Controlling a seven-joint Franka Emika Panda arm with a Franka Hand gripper.
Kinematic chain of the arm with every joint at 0, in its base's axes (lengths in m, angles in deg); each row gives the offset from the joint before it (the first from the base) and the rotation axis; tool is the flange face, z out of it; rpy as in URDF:
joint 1: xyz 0 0 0.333 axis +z
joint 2: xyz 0 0 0 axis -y
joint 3: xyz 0 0 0.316 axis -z
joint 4: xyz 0.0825 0 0 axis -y
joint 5: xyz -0.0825 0 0.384 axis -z
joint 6: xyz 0 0 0 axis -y
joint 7: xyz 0.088 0 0 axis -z
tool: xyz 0 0 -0.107 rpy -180 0 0
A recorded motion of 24 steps. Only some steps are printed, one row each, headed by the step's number.
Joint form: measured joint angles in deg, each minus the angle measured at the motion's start. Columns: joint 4, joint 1, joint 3, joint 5, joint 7, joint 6, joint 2.
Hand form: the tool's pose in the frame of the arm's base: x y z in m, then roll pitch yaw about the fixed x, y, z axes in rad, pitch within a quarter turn. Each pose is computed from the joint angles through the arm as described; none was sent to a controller.
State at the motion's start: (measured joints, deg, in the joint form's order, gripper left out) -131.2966 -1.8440 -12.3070 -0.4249 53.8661 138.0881 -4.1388
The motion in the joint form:
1: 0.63 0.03 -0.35 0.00 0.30 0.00 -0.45
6: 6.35 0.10 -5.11 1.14 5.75 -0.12 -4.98
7: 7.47 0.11 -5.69 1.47 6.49 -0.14 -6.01
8: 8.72 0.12 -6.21 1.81 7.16 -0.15 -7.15
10: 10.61 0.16 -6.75 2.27 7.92 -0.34 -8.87
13: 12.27 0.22 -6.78 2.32 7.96 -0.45 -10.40
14: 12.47 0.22 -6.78 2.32 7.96 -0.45 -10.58
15: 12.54 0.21 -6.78 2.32 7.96 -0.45 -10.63
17: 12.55 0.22 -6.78 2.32 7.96 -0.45 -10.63
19: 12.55 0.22 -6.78 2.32 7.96 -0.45 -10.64
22: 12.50 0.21 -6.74 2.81 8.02 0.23 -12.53
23: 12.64 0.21 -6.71 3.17 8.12 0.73 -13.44
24: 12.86 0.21 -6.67 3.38 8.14 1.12 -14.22
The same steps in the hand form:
1: 0.5202 0.0995 0.3252 -3.0867 -0.0115 -0.7630
6: 0.5396 0.1495 0.3274 -3.0569 -0.0051 -0.7636
7: 0.5438 0.1562 0.3264 -3.0530 -0.0029 -0.7634
8: 0.5487 0.1624 0.3253 -3.0483 -0.0006 -0.7631
10: 0.5563 0.1697 0.3232 -3.0438 0.0044 -0.7630
13: 0.5642 0.1722 0.3208 -3.0384 0.0105 -0.7637
14: 0.5652 0.1723 0.3205 -3.0375 0.0111 -0.7639
15: 0.5656 0.1723 0.3205 -3.0370 0.0112 -0.7642
17: 0.5656 0.1724 0.3206 -3.0369 0.0111 -0.7640
19: 0.5656 0.1724 0.3205 -3.0370 0.0112 -0.7640
22: 0.5659 0.1722 0.3028 -3.0522 0.0249 -0.7610
23: 0.5671 0.1722 0.2957 -3.0550 0.0274 -0.7597
24: 0.5686 0.1722 0.2902 -3.0560 0.0300 -0.7589

